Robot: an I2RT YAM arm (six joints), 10 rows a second.
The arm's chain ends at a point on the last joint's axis. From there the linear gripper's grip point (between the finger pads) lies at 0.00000 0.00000 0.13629 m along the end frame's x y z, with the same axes.
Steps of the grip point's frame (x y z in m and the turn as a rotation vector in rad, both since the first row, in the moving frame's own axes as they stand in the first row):
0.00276 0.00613 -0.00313 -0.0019 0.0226 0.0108
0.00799 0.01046 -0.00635 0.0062 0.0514 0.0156
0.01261 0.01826 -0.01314 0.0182 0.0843 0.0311
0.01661 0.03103 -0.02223 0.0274 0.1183 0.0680
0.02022 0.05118 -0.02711 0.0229 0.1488 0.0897
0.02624 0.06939 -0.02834 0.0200 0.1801 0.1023
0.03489 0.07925 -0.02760 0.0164 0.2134 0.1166
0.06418 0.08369 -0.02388 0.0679 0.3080 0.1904
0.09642 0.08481 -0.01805 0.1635 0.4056 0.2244
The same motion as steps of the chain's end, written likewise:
-0.00032 0.00585 -0.00309 -0.0019 0.0226 0.0108
0.00098 0.01125 -0.00617 0.0062 0.0514 0.0156
0.00110 0.02056 -0.01263 0.0182 0.0843 0.0311
0.00041 0.03421 -0.02123 0.0274 0.1183 0.0680
-0.00010 0.05338 -0.02557 0.0229 0.1488 0.0897
0.00173 0.07085 -0.02611 0.0200 0.1801 0.1023
0.00596 0.07978 -0.02449 0.0164 0.2134 0.1166
0.02227 0.08878 -0.01718 0.0679 0.3080 0.1904
0.04089 0.10013 -0.00528 0.1635 0.4056 0.2244

